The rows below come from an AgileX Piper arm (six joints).
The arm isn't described. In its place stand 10 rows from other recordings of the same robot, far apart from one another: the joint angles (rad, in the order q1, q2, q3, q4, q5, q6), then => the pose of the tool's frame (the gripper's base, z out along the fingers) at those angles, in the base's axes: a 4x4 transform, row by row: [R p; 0 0 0 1], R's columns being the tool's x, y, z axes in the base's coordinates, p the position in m.
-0.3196, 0.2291, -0.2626, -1.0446, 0.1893, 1.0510 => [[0.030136, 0.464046, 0.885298, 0.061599], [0.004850, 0.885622, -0.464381, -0.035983], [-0.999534, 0.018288, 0.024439, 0.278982], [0, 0, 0, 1]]
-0.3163, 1.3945, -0.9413, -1.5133, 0.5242, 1.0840 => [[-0.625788, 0.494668, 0.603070, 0.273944], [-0.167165, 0.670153, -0.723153, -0.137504], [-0.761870, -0.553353, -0.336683, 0.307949], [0, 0, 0, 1]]
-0.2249, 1.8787, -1.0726, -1.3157, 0.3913, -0.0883 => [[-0.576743, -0.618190, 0.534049, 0.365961], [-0.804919, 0.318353, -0.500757, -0.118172], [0.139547, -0.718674, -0.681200, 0.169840], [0, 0, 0, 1]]
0.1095, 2.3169, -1.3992, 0.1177, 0.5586, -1.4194 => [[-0.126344, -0.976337, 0.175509, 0.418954], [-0.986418, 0.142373, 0.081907, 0.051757], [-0.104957, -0.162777, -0.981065, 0.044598], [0, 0, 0, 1]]
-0.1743, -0.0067, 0.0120, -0.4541, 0.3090, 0.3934 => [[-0.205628, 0.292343, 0.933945, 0.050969], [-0.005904, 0.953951, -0.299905, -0.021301], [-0.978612, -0.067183, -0.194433, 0.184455], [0, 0, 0, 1]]
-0.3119, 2.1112, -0.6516, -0.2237, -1.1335, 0.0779 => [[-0.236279, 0.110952, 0.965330, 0.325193], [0.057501, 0.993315, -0.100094, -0.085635], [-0.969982, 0.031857, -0.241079, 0.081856], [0, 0, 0, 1]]
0.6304, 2.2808, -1.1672, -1.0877, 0.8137, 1.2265 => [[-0.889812, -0.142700, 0.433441, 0.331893], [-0.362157, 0.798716, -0.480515, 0.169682], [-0.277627, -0.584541, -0.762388, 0.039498], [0, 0, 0, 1]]
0.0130, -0.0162, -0.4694, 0.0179, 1.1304, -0.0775 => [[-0.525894, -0.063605, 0.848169, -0.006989], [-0.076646, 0.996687, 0.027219, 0.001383], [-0.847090, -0.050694, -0.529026, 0.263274], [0, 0, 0, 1]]
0.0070, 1.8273, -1.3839, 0.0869, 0.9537, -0.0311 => [[-0.965982, -0.006750, 0.258522, 0.375192], [0.012460, 0.997284, 0.072595, 0.009068], [-0.258309, 0.073346, -0.963274, 0.231872], [0, 0, 0, 1]]
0.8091, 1.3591, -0.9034, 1.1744, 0.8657, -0.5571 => [[-0.809712, -0.563386, -0.164206, 0.137065], [-0.409547, 0.342118, 0.845711, 0.236349], [-0.420284, 0.752032, -0.507750, 0.291191], [0, 0, 0, 1]]
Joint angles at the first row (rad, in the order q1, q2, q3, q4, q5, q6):
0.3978, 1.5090, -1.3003, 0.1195, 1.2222, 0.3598
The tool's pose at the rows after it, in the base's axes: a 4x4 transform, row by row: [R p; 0 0 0 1], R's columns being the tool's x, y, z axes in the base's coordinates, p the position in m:
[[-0.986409, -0.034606, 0.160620, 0.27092], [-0.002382, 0.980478, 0.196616, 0.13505], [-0.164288, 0.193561, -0.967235, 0.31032], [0, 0, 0, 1]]
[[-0.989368, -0.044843, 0.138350, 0.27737], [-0.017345, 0.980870, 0.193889, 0.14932], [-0.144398, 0.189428, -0.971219, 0.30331], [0, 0, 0, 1]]
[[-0.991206, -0.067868, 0.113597, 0.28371], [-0.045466, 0.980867, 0.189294, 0.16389], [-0.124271, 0.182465, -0.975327, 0.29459], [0, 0, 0, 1]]
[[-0.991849, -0.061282, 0.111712, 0.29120], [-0.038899, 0.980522, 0.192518, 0.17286], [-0.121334, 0.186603, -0.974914, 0.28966], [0, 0, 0, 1]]
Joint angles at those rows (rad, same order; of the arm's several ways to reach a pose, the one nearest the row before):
0.4287, 1.5412, -1.3344, 0.1195, 1.2222, 0.3820
0.4615, 1.5911, -1.3653, 0.1195, 1.2213, 0.4009
0.4924, 1.6441, -1.3960, 0.1207, 1.2203, 0.4043
0.5049, 1.6840, -1.4264, 0.1227, 1.2095, 0.4218

